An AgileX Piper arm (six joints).
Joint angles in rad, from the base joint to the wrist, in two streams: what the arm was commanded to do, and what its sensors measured. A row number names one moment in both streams.
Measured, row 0:
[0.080 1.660 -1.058 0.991 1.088 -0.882]
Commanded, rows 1 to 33:
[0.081 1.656 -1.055 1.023 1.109 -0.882]
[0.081 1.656 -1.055 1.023 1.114 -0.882]
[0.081 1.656 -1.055 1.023 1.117 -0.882]
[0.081 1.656 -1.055 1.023 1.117 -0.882]
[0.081 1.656 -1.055 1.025 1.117 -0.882]
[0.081 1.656 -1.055 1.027 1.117 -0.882]
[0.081 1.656 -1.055 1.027 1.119 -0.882]
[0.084 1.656 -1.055 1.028 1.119 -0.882]
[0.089 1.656 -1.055 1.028 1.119 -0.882]
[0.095 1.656 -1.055 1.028 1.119 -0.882]
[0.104 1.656 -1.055 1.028 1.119 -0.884]
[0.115 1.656 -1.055 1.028 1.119 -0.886]
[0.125 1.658 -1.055 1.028 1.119 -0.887]
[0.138 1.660 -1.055 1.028 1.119 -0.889]
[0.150 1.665 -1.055 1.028 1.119 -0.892]
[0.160 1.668 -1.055 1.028 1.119 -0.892]
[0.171 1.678 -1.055 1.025 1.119 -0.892]
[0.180 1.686 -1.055 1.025 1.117 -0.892]
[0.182 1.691 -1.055 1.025 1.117 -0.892]
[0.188 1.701 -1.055 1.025 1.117 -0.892]
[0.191 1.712 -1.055 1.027 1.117 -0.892]
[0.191 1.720 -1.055 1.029 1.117 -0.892]
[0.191 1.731 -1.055 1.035 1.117 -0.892]
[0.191 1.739 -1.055 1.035 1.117 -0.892]
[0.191 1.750 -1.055 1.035 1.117 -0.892]
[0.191 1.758 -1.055 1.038 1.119 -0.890]
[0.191 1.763 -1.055 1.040 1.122 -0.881]
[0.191 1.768 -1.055 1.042 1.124 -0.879]
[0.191 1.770 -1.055 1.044 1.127 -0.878]
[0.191 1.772 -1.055 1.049 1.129 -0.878]
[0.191 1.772 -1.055 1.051 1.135 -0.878]
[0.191 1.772 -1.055 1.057 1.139 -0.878]
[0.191 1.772 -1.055 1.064 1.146 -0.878]
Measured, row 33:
[0.190 1.771 -1.058 1.027 1.118 -0.878]
